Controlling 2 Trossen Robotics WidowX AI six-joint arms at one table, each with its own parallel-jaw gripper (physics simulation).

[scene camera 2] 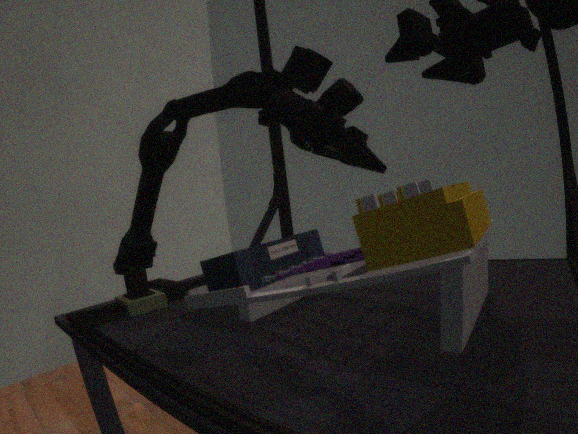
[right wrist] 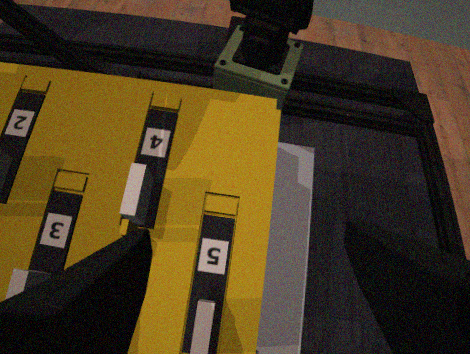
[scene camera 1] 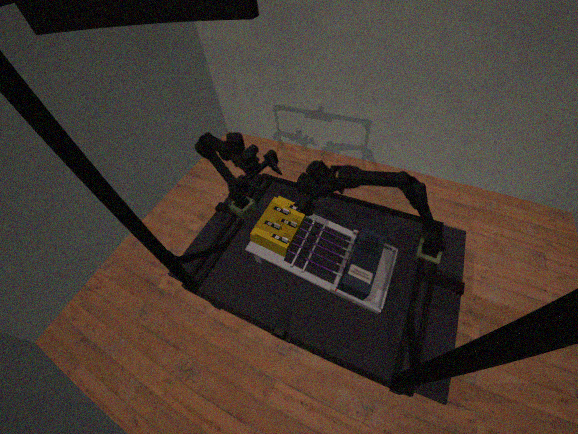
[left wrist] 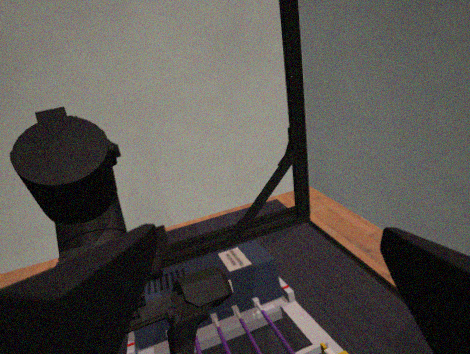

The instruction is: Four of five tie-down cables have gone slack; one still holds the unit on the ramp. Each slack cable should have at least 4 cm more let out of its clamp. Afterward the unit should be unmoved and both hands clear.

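A yellow clamp block (scene camera 1: 270, 241) (scene camera 2: 415, 230) (right wrist: 240, 135) sits at the raised end of the white ramp (scene camera 1: 320, 283) (scene camera 2: 452, 310) (right wrist: 290, 225). The right wrist view shows numbers 2 to 5 and pale levers, including lever 4 (right wrist: 134, 190) and lever 5 (right wrist: 203, 325). Purple cables (scene camera 2: 325, 262) (left wrist: 276, 331) run from the block towards the blue unit (scene camera 1: 367, 250) (scene camera 2: 260, 260) (left wrist: 255, 280) lower on the ramp. My right gripper (right wrist: 248, 236) is open and empty, above the block near clamps 4 and 5. My left gripper (scene camera 2: 406, 68) (left wrist: 269, 237) is open and empty, high and away from the block. Cable slack is too small to judge.
The right arm's green base (scene camera 1: 430, 257) (scene camera 2: 142, 302) stands beyond the ramp's low end. The left arm's green base (scene camera 1: 242, 206) stands beside the block's end. A black frame post (left wrist: 296, 100) rises at the table's edge.
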